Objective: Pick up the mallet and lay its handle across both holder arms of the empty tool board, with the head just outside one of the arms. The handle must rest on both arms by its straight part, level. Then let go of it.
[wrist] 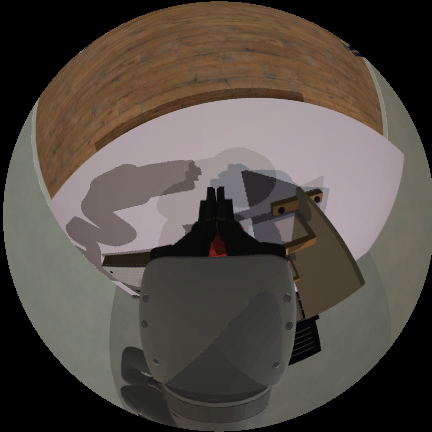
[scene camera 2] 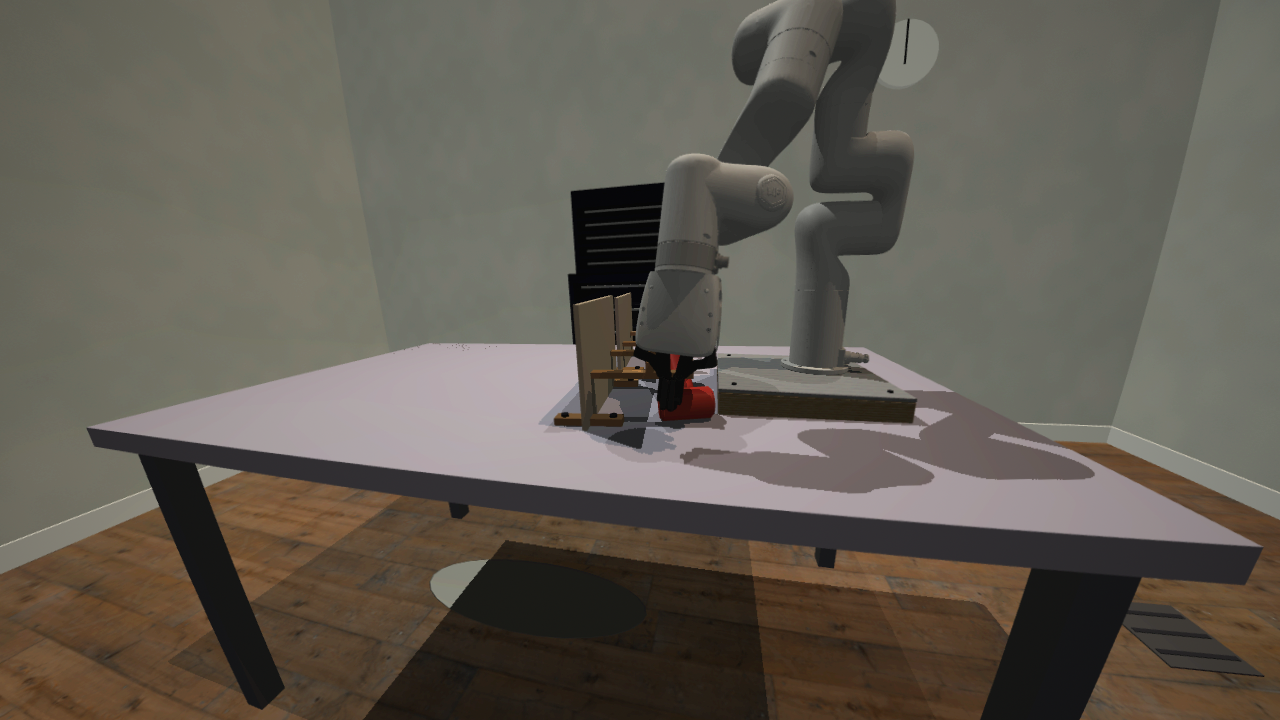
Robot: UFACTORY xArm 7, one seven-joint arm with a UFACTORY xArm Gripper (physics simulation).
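My gripper point(scene camera 2: 669, 404) point(wrist: 216, 196) is shut and empty, low in front of the mallet. The mallet's red head point(scene camera 2: 699, 402) lies at table height, right beside the fingers in the scene view. A bit of its red also shows between the finger linkages in the wrist view point(wrist: 218, 248); most of the handle is hidden. A light wooden tool board point(scene camera 2: 592, 358) point(wrist: 332, 260) stands upright just left of the gripper in the scene view, with brown holder arms point(scene camera 2: 615, 374) point(wrist: 303, 243) reaching toward the gripper side. The arms' far parts are hidden by the gripper.
A second wooden panel point(scene camera 2: 623, 315) stands behind the first. The robot's base plate point(scene camera 2: 805, 385) point(wrist: 122, 275) is close on the mallet's right in the scene view. The table's near edge point(scene camera 2: 626, 514) runs in front. A black cabinet point(scene camera 2: 608, 228) point(wrist: 306, 342) is behind.
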